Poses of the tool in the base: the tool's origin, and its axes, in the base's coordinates. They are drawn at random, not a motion.
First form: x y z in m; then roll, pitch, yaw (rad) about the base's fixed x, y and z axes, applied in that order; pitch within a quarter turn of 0, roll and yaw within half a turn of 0.
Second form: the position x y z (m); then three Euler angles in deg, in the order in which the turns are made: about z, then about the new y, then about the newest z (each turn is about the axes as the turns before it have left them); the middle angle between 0 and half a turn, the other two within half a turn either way. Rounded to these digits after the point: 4 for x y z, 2 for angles.
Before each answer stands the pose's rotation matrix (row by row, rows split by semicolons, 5 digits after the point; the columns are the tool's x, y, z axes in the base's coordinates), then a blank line. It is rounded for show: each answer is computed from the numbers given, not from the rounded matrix.
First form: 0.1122 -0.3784 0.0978 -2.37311 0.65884 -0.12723
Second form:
0.78431 -0.51329 -0.34840; -0.10033 -0.65916 0.74528; -0.61220 -0.54957 -0.56849

0.1122 -0.3784 0.0978 115.06 124.64 -41.91
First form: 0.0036 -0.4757 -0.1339 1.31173 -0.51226 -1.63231
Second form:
-0.05358 0.28482 -0.95708; -0.86999 0.45715 0.18475; 0.49015 0.84255 0.22329

0.0036 -0.4757 -0.1339 169.07 77.10 120.19
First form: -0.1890 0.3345 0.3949 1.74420 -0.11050 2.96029
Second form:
-0.97761 0.13795 0.15889; 0.17921 0.15012 0.97229; 0.11028 0.97900 -0.17148

-0.1890 0.3345 0.3949 80.72 99.87 96.43
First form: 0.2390 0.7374 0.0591 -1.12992 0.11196 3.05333
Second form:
-0.98987 0.06303 -0.12721; 0.08760 -0.43398 -0.89666; -0.11173 -0.89872 0.42406

0.2390 0.7374 0.0591 -98.07 64.91 -82.91
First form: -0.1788 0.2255 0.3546 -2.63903 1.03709 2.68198
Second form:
-0.45593 0.76040 0.46251; 0.22567 0.60145 -0.76637; -0.86093 -0.24504 -0.44582

-0.1788 0.2255 0.3546 -58.89 116.48 -15.89
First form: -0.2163 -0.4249 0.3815 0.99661 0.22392 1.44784
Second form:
0.11958 -0.51618 0.84809; 0.96767 0.25165 0.01672; -0.22205 0.81867 0.52959

-0.2163 -0.4249 0.3815 1.13 58.02 74.82
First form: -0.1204 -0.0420 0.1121 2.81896 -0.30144 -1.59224
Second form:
-0.02048 -0.94617 -0.32303; -0.95469 0.11445 -0.27471; 0.29690 0.30277 -0.90564

-0.1204 -0.0420 0.1121 -139.62 154.91 134.44
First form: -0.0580 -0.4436 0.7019 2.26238 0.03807 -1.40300
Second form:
0.16689 -0.62390 -0.76347; -0.98524 -0.13542 -0.10470; -0.03806 0.76968 -0.63730

-0.0580 -0.4436 0.7019 -172.19 129.59 87.17
